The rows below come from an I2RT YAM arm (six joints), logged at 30 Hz.
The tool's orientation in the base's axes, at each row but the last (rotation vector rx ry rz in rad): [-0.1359, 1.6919, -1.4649]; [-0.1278, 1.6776, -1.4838]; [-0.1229, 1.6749, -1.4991]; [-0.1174, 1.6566, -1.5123]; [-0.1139, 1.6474, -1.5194]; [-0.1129, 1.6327, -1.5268]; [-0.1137, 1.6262, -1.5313]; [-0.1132, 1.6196, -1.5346]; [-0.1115, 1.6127, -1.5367]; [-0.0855, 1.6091, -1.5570]
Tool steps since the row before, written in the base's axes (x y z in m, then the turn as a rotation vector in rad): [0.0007, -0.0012, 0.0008, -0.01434, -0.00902, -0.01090]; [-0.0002, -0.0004, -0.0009, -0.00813, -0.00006, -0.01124]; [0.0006, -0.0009, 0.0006, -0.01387, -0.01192, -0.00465]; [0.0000, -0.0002, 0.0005, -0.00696, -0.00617, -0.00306]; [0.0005, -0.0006, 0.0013, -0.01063, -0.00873, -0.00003]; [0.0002, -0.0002, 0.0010, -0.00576, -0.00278, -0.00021]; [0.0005, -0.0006, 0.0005, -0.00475, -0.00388, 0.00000]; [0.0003, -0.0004, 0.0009, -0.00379, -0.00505, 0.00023]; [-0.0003, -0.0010, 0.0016, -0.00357, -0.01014, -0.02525]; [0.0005, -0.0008, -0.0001, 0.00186, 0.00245, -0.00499]
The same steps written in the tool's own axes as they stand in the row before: [-0.0001, -0.0007, 0.0014, 0.01986, 0.00024, -0.00338]; [0.0008, 0.0006, 0.0001, 0.01094, 0.00586, -0.00619]; [-0.0002, -0.0005, 0.0011, 0.01803, -0.00556, -0.00016]; [-0.0001, -0.0005, 0.0002, 0.00954, -0.00222, -0.00002]; [-0.0006, -0.0010, 0.0009, 0.01175, -0.00715, 0.00000]; [-0.0005, -0.0008, 0.0004, 0.00531, -0.00324, -0.00152]; [-0.0002, -0.0003, 0.0008, 0.00524, -0.00320, -0.00001]; [-0.0004, -0.0007, 0.0006, 0.00523, -0.00320, 0.00152]; [0.0000, -0.0017, 0.0008, 0.02131, 0.01721, 0.00165]; [0.0002, 0.0002, 0.0009, 0.00000, 0.00564, -0.00159]
